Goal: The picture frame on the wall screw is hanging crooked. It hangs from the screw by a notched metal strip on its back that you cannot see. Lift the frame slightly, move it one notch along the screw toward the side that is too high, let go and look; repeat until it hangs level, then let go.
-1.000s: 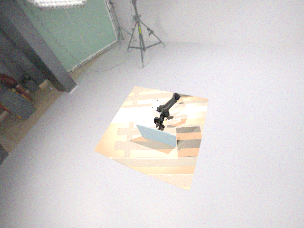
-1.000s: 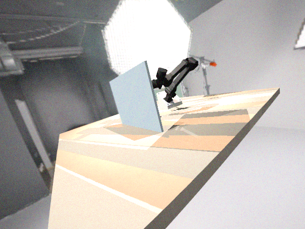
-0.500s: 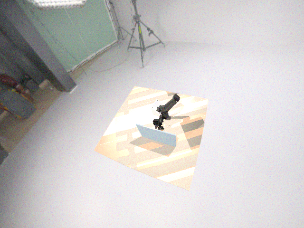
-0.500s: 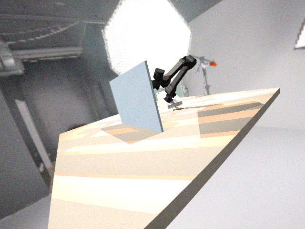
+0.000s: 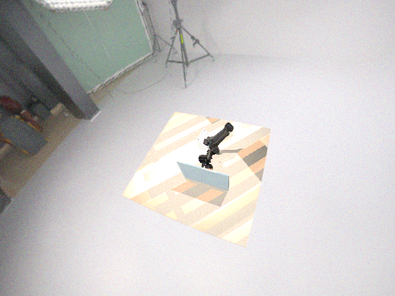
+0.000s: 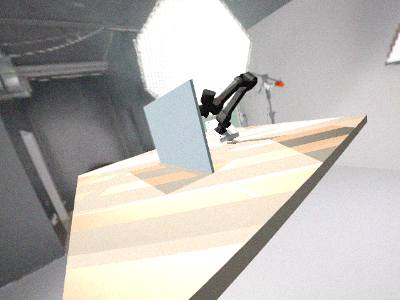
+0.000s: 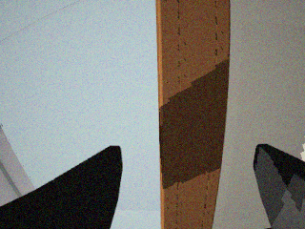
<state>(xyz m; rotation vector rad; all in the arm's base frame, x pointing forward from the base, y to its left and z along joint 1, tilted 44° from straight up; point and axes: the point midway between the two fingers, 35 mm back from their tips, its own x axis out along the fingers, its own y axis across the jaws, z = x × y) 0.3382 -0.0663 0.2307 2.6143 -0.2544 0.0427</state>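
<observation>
My gripper tip is now 1 cm short of the picture frame, 1 cm to the right of it and 5 cm above it. From my gripper tip the other things lie so: wall panel 2 cm ahead, 1 cm to the left, 6 cm below.
</observation>
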